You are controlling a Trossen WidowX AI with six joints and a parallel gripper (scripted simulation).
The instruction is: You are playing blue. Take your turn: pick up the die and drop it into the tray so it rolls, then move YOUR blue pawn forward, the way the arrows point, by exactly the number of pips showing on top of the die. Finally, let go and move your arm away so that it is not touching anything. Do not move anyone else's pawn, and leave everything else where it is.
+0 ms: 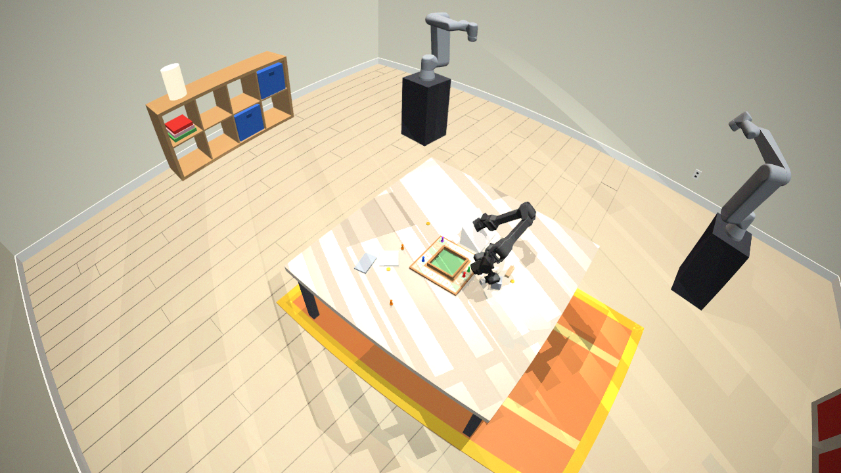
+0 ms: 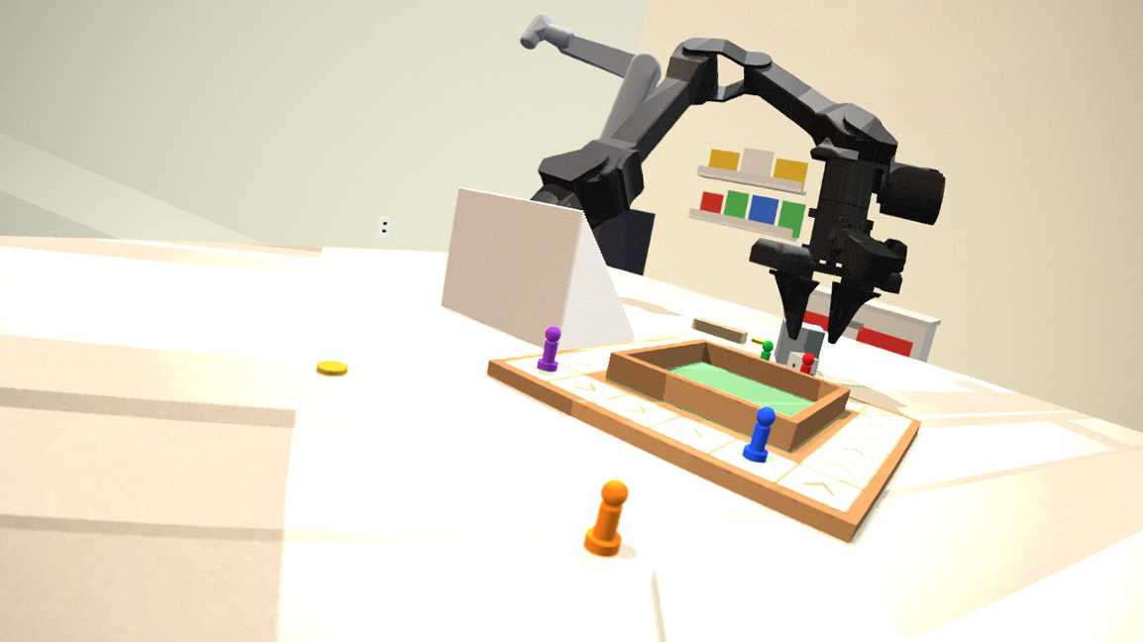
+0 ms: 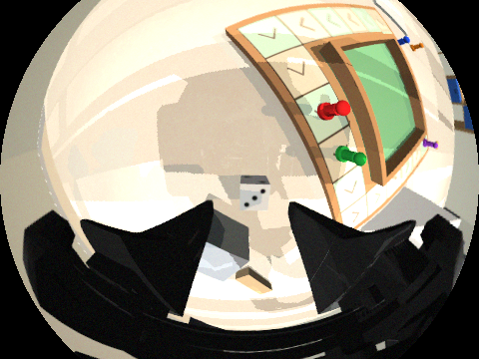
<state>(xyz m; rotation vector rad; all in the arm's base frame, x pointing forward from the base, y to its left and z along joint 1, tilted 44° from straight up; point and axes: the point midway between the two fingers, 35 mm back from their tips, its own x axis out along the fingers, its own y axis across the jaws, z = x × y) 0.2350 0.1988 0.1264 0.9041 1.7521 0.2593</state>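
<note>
Right now my gripper tip is 30 mm above the white die. Also, from my gripper tip: green pawn (100 mm to the right, 20 mm below); red pawn (90 mm to the right, 40 mm ahead, 20 mm below); grey cube (60 mm to the left, 40 mm behind, 20 mm below).
</note>
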